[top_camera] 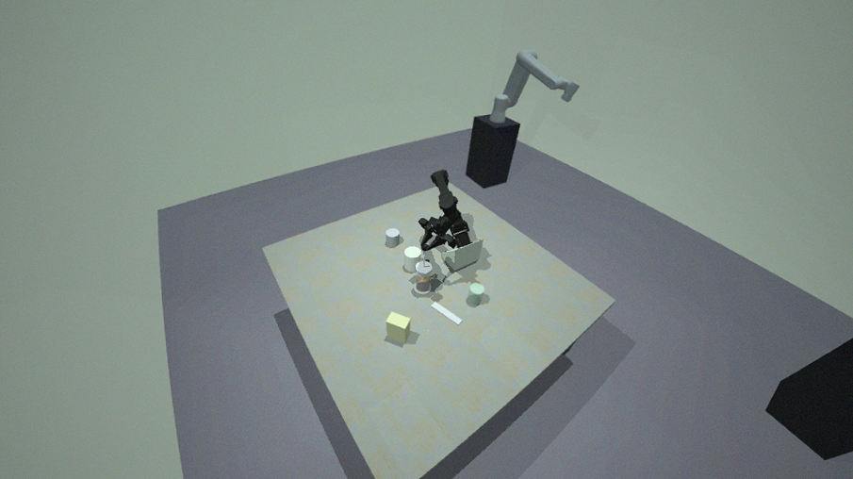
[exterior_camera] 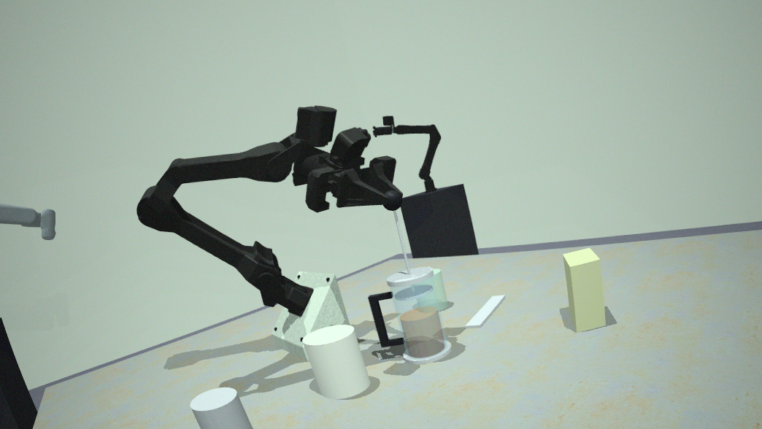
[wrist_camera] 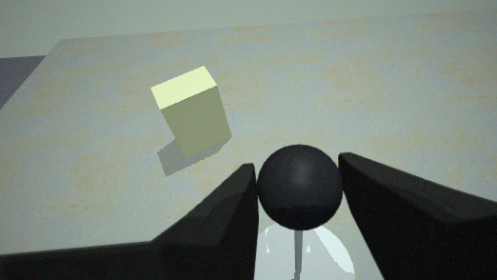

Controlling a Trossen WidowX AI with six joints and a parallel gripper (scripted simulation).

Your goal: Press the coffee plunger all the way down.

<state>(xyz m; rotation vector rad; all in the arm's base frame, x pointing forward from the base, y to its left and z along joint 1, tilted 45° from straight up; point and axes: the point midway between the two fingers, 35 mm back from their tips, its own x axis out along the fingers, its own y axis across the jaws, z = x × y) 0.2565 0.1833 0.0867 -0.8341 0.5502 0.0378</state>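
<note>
The coffee press is 13 cm below my gripper tip, 2 cm behind it and 1 cm to the right of it. Also, from my gripper tip: pale green cylinder (22 cm below, 18 cm behind, 17 cm to the left); then white cylinder (21 cm below, 15 cm to the right, 4 cm behind); then pale yellow block (21 cm below, 21 cm ahead, 17 cm to the left).
</note>
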